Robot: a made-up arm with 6 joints.
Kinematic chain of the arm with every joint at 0, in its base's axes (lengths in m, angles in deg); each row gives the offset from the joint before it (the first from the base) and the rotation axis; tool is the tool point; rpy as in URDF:
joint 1: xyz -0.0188 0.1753 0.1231 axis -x
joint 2: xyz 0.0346 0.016 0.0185 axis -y
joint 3: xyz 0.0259 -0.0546 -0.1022 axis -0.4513 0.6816 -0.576
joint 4: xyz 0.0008 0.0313 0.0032 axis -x
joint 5: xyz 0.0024 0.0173 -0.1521 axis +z
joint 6: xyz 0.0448 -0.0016 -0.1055 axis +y
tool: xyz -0.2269 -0.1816 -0.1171 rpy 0 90 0
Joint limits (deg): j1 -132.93..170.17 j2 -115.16..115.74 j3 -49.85..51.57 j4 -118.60..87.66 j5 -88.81..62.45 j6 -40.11..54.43
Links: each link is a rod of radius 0.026 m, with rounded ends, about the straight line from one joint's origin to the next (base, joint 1, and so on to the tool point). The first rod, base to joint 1, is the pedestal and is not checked.
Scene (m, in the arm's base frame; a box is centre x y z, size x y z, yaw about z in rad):
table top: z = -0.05
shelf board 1: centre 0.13 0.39 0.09 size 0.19 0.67 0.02 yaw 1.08
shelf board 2: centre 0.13 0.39 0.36 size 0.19 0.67 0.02 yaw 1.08
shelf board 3: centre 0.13 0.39 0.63 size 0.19 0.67 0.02 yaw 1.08
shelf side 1: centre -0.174 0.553 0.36 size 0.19 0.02 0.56 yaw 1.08
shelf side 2: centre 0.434 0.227 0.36 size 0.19 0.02 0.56 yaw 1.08
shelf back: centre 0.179 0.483 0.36 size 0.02 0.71 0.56 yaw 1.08
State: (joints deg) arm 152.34 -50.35 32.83 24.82 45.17 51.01
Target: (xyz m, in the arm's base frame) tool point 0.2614 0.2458 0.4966
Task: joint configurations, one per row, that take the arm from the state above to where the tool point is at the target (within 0.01 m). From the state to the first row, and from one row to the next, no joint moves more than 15 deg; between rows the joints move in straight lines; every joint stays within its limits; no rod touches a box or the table.
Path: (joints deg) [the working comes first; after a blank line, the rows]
Joints at the target: 150.13 7.97 -20.27 10.98 62.45 21.43
Straight joint move there: touches shelf board 2.

1: 140.62 -35.47 39.08 25.16 35.81 52.15
2: 128.89 -20.58 45.32 25.50 26.45 53.29
3: 117.17 -5.70 51.57 25.85 17.10 54.43
4: 121.62 -4.55 36.94 21.44 25.79 49.92
5: 126.08 -3.40 22.32 17.03 34.49 45.40
6: 130.54 -2.24 7.69 12.62 43.19 40.89
7: 134.99 -1.09 -6.94 8.21 51.89 36.37
8: 139.45 0.06 -21.56 3.80 60.58 31.86
9: 150.13 7.97 -20.27 10.98 62.45 21.43

